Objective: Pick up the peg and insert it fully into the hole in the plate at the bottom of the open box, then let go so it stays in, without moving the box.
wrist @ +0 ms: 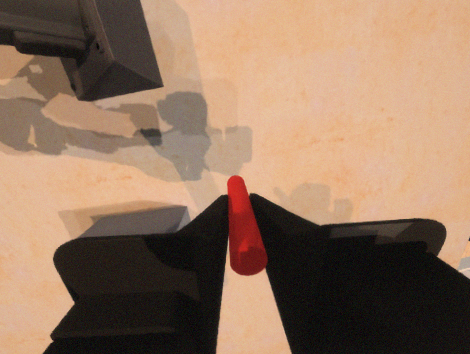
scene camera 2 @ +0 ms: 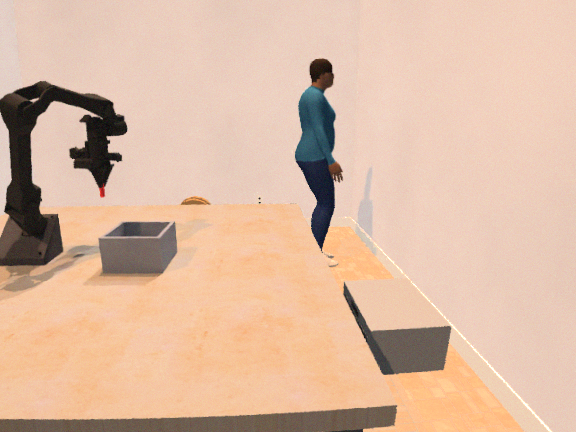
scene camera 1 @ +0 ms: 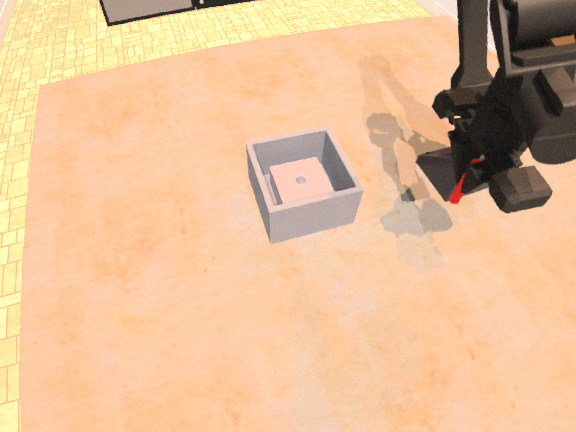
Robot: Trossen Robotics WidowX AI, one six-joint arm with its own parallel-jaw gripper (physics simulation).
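Pixels of known places: gripper, fingertip midpoint: [wrist: 238, 200] [scene camera 2: 101, 187] [scene camera 1: 461, 187]; arm's base at its link origin: [wrist: 72, 7] [scene camera 2: 35, 226].
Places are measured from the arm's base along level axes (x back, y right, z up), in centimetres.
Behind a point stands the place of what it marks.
The red peg [scene camera 1: 456, 195] {x -17.0, y -11.9, z 8.1 cm} [scene camera 2: 102, 192] {x -16.7, y -11.0, z 7.8 cm} [wrist: 242, 227] {x -15.7, y -11.5, z 13.2 cm} is held roughly upright between the fingertips, its lower end sticking out below them. My gripper [scene camera 1: 459, 188] {x -16.4, y -11.6, z 9.3 cm} [scene camera 2: 102, 185] {x -16.4, y -11.6, z 9.3 cm} [wrist: 238, 200] {x -16.4, y -11.6, z 9.3 cm} is shut on it, in the air well above the table. The open grey box [scene camera 1: 315, 218] {x -33.3, y -2.0, z -4.2 cm} [scene camera 2: 132, 256] {x -33.2, y 14.0, z -4.3 cm} stands on the table, to the left of the gripper in scene camera 1; part of it shows behind a finger in the wrist view. Inside, at its bottom, lies the pink plate [scene camera 1: 287, 189] {x -36.0, y 4.7, z -3.3 cm} with a round hole [scene camera 1: 300, 179] {x -32.7, y 6.9, z -4.2 cm}. In scene camera 2 the plate is hidden by the box walls.
The box walls rise around the plate. The arm's base [scene camera 2: 31, 245] {x -1.0, y 4.9, z -4.2 cm} [wrist: 122, 62] {x -5.3, y -3.5, z 1.6 cm} stands on the table [scene camera 1: 150, 310] {x -63.3, y -7.4, z -9.1 cm} [scene camera 2: 210, 350] {x -57.5, y 48.7, z -9.1 cm}. Beyond the table's edge are a grey block-like unit [scene camera 2: 412, 325] on the floor and a standing person [scene camera 2: 316, 130].
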